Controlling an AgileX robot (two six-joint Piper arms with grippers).
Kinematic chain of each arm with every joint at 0, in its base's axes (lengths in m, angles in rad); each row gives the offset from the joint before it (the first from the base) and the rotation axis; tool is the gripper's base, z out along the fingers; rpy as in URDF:
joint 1: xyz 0 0 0.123 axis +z
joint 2: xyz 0 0 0 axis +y
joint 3: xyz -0.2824 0 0.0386 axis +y
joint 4: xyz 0.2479 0 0.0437 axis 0.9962 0 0.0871
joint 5: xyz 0 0 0 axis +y
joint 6: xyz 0.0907 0 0.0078 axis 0.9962 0 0.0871
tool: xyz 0 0 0 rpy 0 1.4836 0
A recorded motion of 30 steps. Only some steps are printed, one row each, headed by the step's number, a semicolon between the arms.
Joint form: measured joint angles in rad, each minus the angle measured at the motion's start. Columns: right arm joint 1, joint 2, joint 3, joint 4, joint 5, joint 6; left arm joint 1, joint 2, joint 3, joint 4, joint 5, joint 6.
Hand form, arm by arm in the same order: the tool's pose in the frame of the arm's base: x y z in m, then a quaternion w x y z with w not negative. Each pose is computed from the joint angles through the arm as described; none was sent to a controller.
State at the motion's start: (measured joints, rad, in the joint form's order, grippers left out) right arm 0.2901 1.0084 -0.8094 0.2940 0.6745 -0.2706; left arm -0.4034 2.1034 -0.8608 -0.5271 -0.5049 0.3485
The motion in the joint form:
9: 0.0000 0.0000 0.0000 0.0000 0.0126 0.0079; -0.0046 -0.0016 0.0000 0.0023 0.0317 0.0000
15: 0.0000 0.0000 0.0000 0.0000 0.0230 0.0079; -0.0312 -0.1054 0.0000 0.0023 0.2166 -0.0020
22: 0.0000 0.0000 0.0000 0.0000 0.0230 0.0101; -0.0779 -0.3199 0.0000 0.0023 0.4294 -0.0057
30: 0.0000 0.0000 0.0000 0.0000 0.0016 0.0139; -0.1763 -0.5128 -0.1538 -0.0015 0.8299 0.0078
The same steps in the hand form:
9: 0.1844 0.0725 0.3135 0.37058 -0.18282 0.90075 0.13379; 0.3419 -0.1252 0.0669 0.41584 0.08094 0.90581 -0.00508
15: 0.1836 0.0725 0.3128 0.36580 -0.18399 0.90242 0.13408; 0.3308 -0.1393 0.0928 0.37843 0.09974 0.91905 -0.04680
22: 0.1836 0.0725 0.3128 0.36566 -0.18299 0.90262 0.13449; 0.3092 -0.1577 0.1562 0.37416 0.13056 0.91149 -0.11019
30: 0.1851 0.0725 0.3141 0.37522 -0.17888 0.89950 0.13460; 0.2765 -0.1987 0.2435 0.33563 0.22683 0.89037 -0.20770

